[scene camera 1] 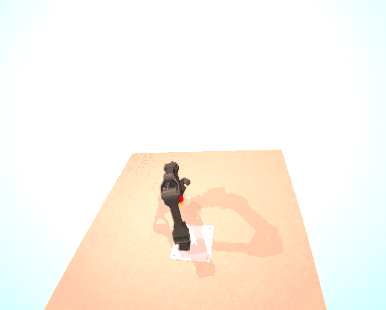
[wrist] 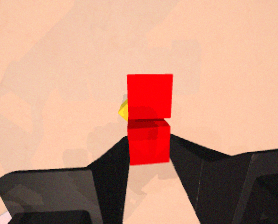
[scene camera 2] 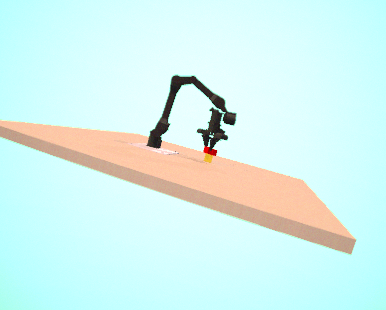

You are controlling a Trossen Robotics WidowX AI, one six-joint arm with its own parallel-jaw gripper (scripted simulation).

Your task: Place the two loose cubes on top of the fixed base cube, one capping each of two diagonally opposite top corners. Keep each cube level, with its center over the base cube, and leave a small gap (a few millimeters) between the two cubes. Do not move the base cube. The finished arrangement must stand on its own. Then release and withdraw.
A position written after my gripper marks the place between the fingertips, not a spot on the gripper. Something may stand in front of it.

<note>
My gripper [wrist: 147, 139] carries a red cube [wrist: 149, 139]. Further things: a red cube [wrist: 149, 95].
</note>
